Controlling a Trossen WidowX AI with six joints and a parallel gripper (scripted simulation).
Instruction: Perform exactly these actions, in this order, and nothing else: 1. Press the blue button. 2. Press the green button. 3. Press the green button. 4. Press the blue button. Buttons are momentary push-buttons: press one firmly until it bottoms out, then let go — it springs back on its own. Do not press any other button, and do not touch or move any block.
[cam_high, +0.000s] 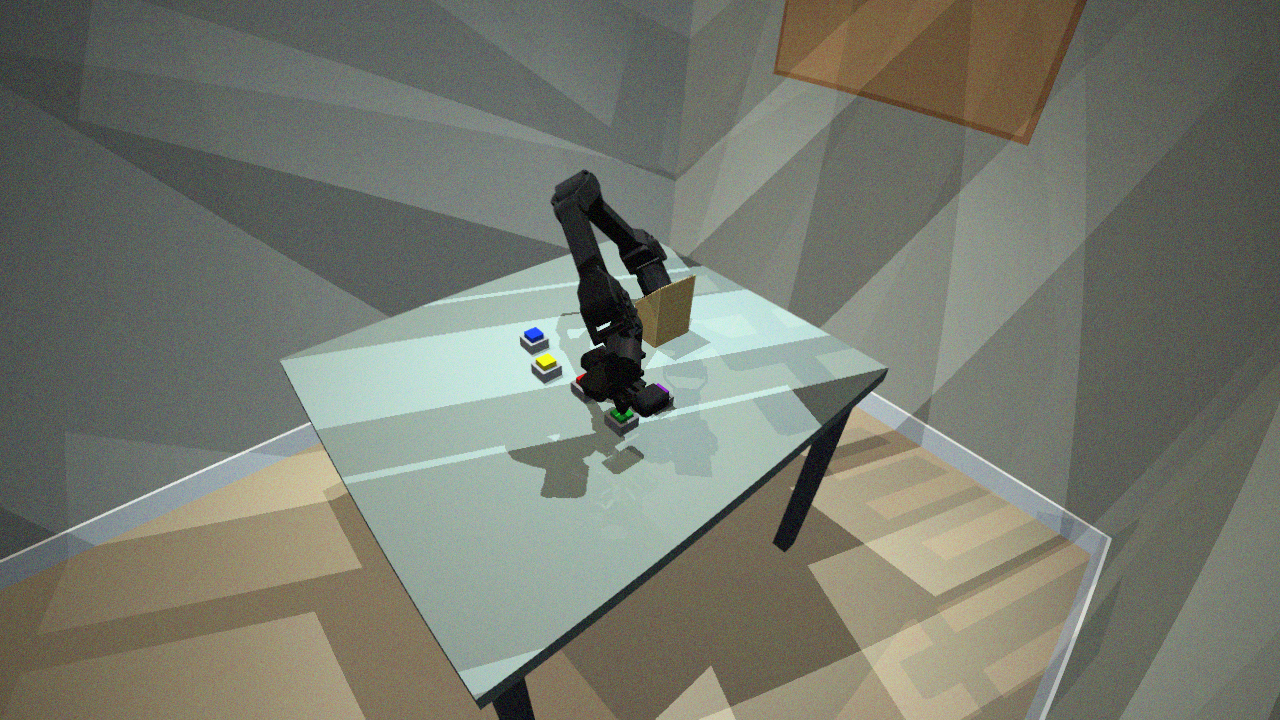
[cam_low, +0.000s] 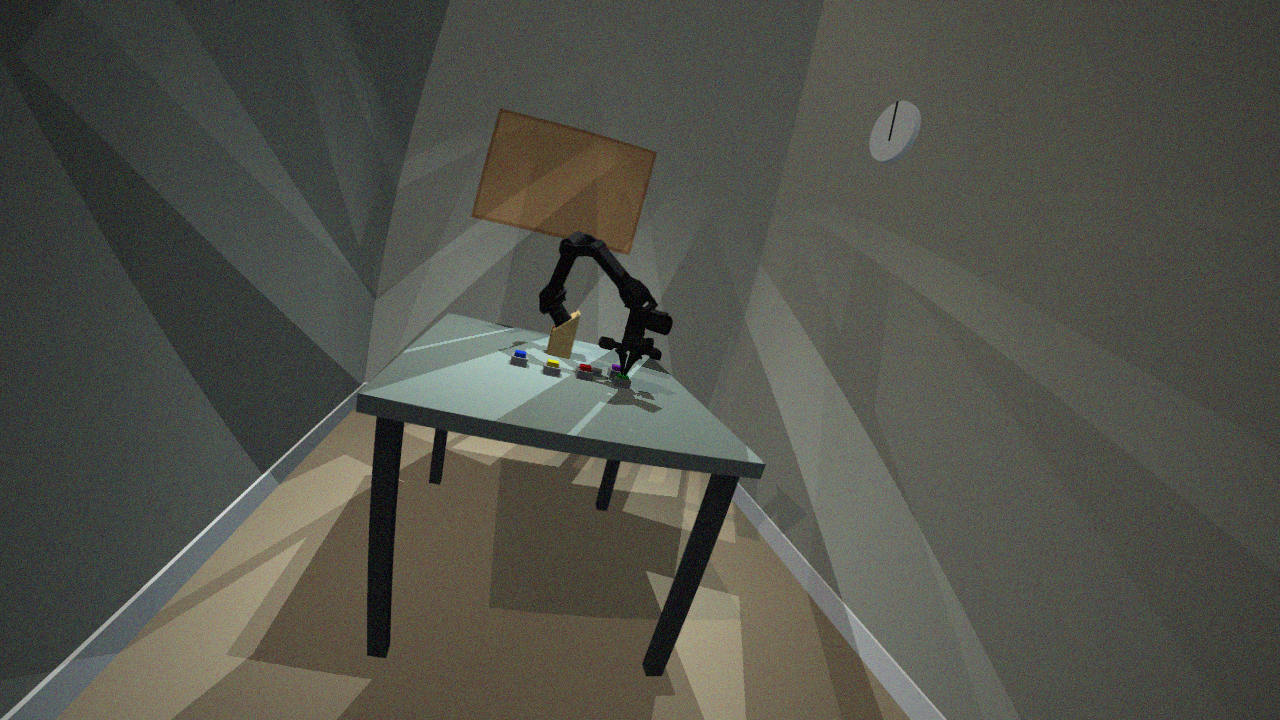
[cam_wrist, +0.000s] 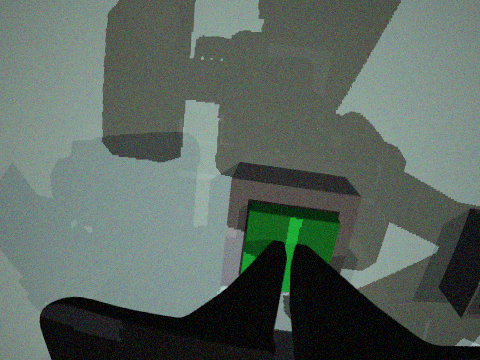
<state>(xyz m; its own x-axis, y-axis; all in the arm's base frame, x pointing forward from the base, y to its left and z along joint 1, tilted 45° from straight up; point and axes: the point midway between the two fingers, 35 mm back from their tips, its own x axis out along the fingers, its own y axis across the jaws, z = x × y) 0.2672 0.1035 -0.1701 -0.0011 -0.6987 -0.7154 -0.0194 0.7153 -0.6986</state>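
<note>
The green button is 10 mm below my gripper tip. From my gripper tip the other things lie so: purple button (100 mm behind); then red button (120 mm to the right); then small grey block (70 mm behind, 70 mm to the right, 20 mm below).
</note>
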